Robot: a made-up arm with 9 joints. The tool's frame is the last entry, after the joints.
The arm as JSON. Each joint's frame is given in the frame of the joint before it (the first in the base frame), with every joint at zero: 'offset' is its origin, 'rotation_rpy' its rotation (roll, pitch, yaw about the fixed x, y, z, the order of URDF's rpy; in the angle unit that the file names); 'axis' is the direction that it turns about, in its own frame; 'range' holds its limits. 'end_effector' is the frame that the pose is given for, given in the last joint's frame.
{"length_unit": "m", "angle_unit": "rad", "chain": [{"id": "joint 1", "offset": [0.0, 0.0, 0.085], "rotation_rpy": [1.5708, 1.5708, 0.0], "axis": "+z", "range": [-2.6, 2.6]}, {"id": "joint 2", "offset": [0.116, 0.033, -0.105], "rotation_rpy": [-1.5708, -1.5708, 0.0], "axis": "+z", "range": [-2.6, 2.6]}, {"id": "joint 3", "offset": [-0.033, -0.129, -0.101], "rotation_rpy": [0.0, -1.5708, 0.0], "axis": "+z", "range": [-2.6, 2.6]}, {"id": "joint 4", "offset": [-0.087, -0.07, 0.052], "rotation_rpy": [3.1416, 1.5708, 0.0], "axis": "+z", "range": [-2.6, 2.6]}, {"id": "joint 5", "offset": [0.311, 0.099, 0.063], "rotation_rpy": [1.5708, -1.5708, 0.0], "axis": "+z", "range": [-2.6, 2.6]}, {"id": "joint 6", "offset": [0.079, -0.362, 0.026], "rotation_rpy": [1.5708, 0.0, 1.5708], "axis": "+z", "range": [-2.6, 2.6]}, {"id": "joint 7", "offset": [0.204, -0.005, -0.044], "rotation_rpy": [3.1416, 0.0, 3.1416], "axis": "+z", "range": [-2.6, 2.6]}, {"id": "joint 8", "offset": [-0.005, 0.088, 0.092], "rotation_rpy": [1.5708, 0.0, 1.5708], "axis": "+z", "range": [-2.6, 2.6]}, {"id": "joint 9", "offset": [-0.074, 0.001, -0.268], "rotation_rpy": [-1.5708, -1.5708, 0.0], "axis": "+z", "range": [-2.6, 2.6]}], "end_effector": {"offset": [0.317, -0.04, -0.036], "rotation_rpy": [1.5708, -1.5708, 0.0]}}
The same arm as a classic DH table. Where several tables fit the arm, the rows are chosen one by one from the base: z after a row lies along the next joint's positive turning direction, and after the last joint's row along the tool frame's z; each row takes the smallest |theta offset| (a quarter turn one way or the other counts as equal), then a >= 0, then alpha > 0; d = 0 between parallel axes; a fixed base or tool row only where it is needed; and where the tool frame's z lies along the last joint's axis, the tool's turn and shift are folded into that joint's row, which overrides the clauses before.
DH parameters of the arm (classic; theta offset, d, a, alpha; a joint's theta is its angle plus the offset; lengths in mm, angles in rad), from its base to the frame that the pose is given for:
base (fixed): 0 85 0 1.5708
joint 1: -1.5708 -105 116 -1.5708
joint 2: 0 -68 -129 -1.5708
joint 3: 0 85 -70 -1.5708
joint 4: 1.5708 150 311 1.5708
joint 5: 0 -73 362 -1.5708
joint 6: -0.0245 0 -204.1 3.1416
joint 7: 1.5463 57 88 1.5708
joint 8: 0 -273 -74 -1.5708
joint 9: -1.5708 -35 317 1.5708
tool (fixed): 1.5708 40 0 0
Joint limits (rad, base to tool): -2.6..2.6 -2.6..2.6 -2.6..2.6 -2.6..2.6 -2.6..2.6 -2.6..2.6 -2.6..2.6 -2.6..2.6 -2.6..2.6

